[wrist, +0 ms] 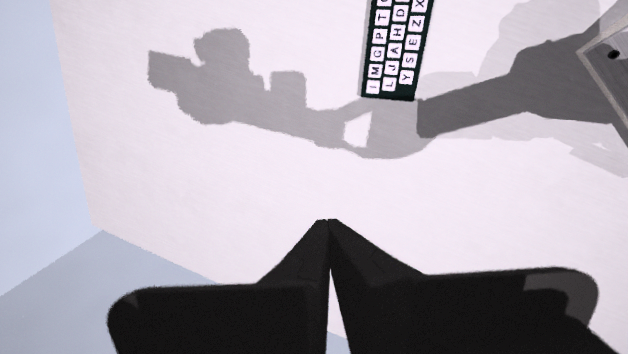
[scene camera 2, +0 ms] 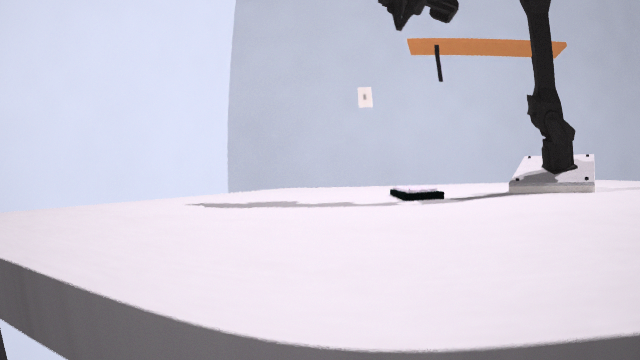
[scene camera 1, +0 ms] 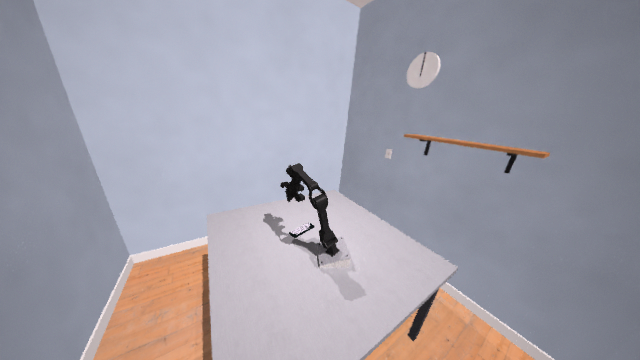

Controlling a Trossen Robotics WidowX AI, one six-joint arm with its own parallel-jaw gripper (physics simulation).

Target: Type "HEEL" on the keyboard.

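Places are measured from the arm's base along level axes (x ahead, y left, z up), in millimetres.
Where they show: gripper, between the fingertips: (wrist: 326,228) (scene camera 2: 399,29) (scene camera 1: 288,201); arm's base, origin of its link: (scene camera 2: 559,167) (scene camera 1: 332,251).
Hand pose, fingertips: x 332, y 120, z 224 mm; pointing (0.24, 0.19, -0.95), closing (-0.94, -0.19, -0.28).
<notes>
Things, the pixels of their top centre, and the offset from my fingertips. Level surfaces: height alone.
- small dark keyboard, centre of its top: (wrist: 401,8) (scene camera 2: 414,187) (scene camera 1: 302,228) dx -9, dy -115, dz -254 mm
- H key, centre of its top: (wrist: 397,32) dx -11, dy -92, dz -254 mm
- E key, centre of its top: (wrist: 412,42) dx -31, dy -85, dz -254 mm
- L key, centre of its top: (wrist: 389,84) dx -18, dy -36, dz -254 mm
- table, height of its surface: dz -270 mm
A small dark keyboard (scene camera 1: 301,229) (scene camera 2: 417,194) (wrist: 395,50) with white letter keys lies flat on the table. In the wrist view it is at the top, right of centre, and its upper end is cut off. The H key (wrist: 397,32) is in the middle row, the E key (wrist: 413,41) is in the right row, and the L key (wrist: 389,84) is near the lower end of the middle row. My gripper (wrist: 326,228) is shut and empty, high above the table and apart from the keyboard. In scene camera 1 its fingers are too small to make out.
The arm (scene camera 1: 323,220) (scene camera 2: 544,65) stands on a pale base plate (scene camera 1: 342,262) (scene camera 2: 575,188) beside the keyboard. Its shadow falls across the table (scene camera 1: 270,300) (scene camera 2: 300,280) (wrist: 225,185). A wooden shelf (scene camera 1: 475,145) (scene camera 2: 480,47) and a round clock (scene camera 1: 415,75) are on the wall.
</notes>
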